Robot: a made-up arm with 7 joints. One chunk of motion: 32 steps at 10 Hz.
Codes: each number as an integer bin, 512 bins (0 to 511) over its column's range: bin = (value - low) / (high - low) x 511, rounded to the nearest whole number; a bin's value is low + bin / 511 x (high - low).
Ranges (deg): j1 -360..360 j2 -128.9..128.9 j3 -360..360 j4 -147.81..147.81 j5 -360..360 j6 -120.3..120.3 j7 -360..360
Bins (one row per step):
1: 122 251 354 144 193 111 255
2: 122 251 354 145 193 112 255
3: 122 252 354 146 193 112 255
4: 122 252 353 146 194 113 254
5: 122 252 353 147 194 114 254
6: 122 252 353 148 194 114 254
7: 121 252 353 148 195 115 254
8: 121 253 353 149 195 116 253
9: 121 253 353 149 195 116 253
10: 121 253 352 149 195 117 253
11: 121 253 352 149 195 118 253
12: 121 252 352 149 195 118 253
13: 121 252 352 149 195 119 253
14: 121 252 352 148 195 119 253
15: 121 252 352 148 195 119 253
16: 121 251 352 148 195 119 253
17: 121 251 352 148 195 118 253
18: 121 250 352 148 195 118 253
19: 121 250 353 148 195 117 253
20: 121 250 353 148 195 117 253
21: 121 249 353 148 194 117 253
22: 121 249 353 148 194 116 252
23: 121 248 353 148 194 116 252
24: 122 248 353 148 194 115 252
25: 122 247 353 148 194 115 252
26: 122 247 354 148 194 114 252
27: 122 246 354 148 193 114 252
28: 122 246 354 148 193 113 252
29: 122 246 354 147 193 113 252
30: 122 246 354 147 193 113 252
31: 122 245 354 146 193 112 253
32: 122 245 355 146 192 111 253
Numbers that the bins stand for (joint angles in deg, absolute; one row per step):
1: -188.10 -2.27 138.79 -64.50 -88.06 -68.04 -0.70
2: -188.10 -2.27 138.79 -63.93 -88.06 -67.57 -0.70
3: -188.10 -1.77 138.79 -63.35 -88.06 -67.57 -0.70
4: -188.10 -1.77 137.38 -63.35 -86.65 -67.09 -2.11
5: -188.10 -1.77 137.38 -62.77 -86.65 -66.62 -2.11
6: -188.10 -1.77 137.38 -62.19 -86.65 -66.62 -2.11
7: -189.51 -1.77 137.38 -62.19 -85.24 -66.15 -2.11
8: -189.51 -1.26 137.38 -61.61 -85.24 -65.68 -3.52
9: -189.51 -1.26 137.38 -61.61 -85.24 -65.68 -3.52
10: -189.51 -1.26 135.97 -61.61 -85.24 -65.21 -3.52
11: -189.51 -1.26 135.97 -61.61 -85.24 -64.74 -3.52
12: -189.51 -1.77 135.97 -61.61 -85.24 -64.74 -3.52
13: -189.51 -1.77 135.97 -61.61 -85.24 -64.27 -3.52
14: -189.51 -1.77 135.97 -62.19 -85.24 -64.27 -3.52
15: -189.51 -1.77 135.97 -62.19 -85.24 -64.27 -3.52
16: -189.51 -2.27 135.97 -62.19 -85.24 -64.27 -3.52
17: -189.51 -2.27 135.97 -62.19 -85.24 -64.74 -3.52
18: -189.51 -2.77 135.97 -62.19 -85.24 -64.74 -3.52
19: -189.51 -2.77 137.38 -62.19 -85.24 -65.21 -3.52
20: -189.51 -2.77 137.38 -62.19 -85.24 -65.21 -3.52
21: -189.51 -3.28 137.38 -62.19 -86.65 -65.21 -3.52
22: -189.51 -3.28 137.38 -62.19 -86.65 -65.68 -4.93
23: -189.51 -3.78 137.38 -62.19 -86.65 -65.68 -4.93
24: -188.10 -3.78 137.38 -62.19 -86.65 -66.15 -4.93
25: -188.10 -4.29 137.38 -62.19 -86.65 -66.15 -4.93
26: -188.10 -4.29 138.79 -62.19 -86.65 -66.62 -4.93
27: -188.10 -4.79 138.79 -62.19 -88.06 -66.62 -4.93
28: -188.10 -4.79 138.79 -62.19 -88.06 -67.09 -4.93
29: -188.10 -4.79 138.79 -62.77 -88.06 -67.09 -4.93
30: -188.10 -4.79 138.79 -62.77 -88.06 -67.09 -4.93
31: -188.10 -5.30 138.79 -63.35 -88.06 -67.57 -3.52
32: -188.10 -5.30 140.20 -63.35 -89.47 -68.04 -3.52

